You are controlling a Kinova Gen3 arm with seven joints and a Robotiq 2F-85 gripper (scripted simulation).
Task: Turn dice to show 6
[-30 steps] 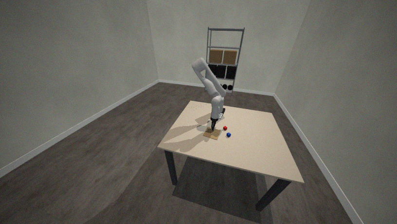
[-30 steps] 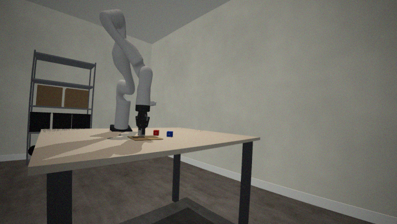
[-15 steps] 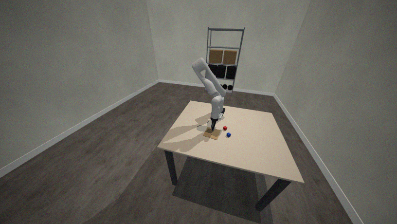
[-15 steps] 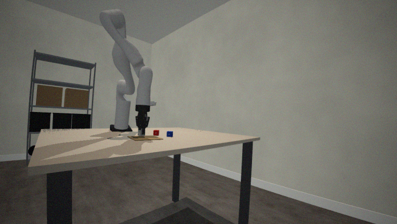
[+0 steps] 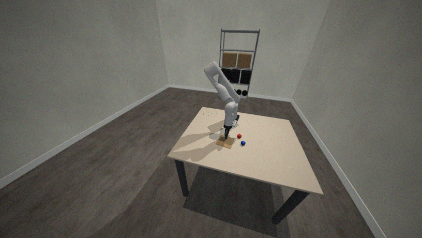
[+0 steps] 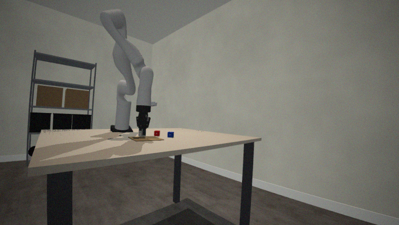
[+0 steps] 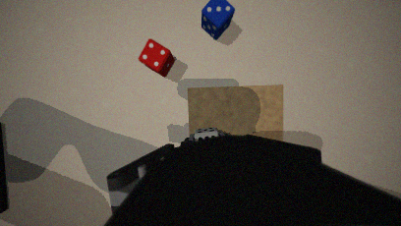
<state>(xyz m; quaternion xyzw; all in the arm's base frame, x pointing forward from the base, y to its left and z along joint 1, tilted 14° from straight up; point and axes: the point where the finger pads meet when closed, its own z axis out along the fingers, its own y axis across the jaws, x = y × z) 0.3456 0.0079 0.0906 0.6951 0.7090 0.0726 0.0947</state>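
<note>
My gripper is now 10 mm above the white die. Also, from my hand: tan mat: 50 mm ahead, 30 mm below; blue die: 30 mm ahead, 160 mm to the left, 10 mm below; red die: 50 mm behind, 110 mm to the left, 10 mm below.
</note>
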